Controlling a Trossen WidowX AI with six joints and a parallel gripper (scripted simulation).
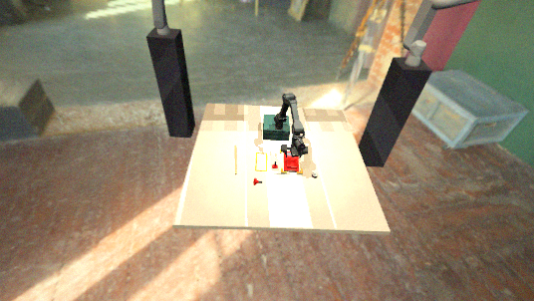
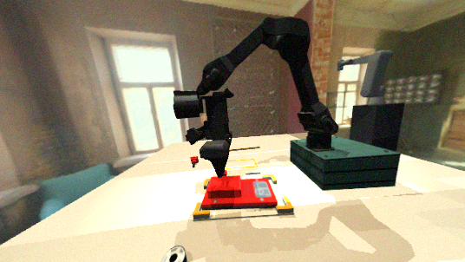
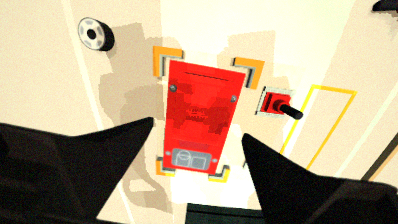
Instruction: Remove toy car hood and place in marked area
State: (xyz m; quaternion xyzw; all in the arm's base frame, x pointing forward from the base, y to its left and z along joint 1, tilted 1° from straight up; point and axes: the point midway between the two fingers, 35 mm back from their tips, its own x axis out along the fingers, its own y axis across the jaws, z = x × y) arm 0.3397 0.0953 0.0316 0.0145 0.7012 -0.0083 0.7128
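Right now the red hood is 5 cm below my gripper tip. Round my gripper tip: long wooden stick 5 cm behind, 41 cm to the right, 9 cm below; then white wheel 8 cm ahead, 16 cm to the left, 9 cm below.
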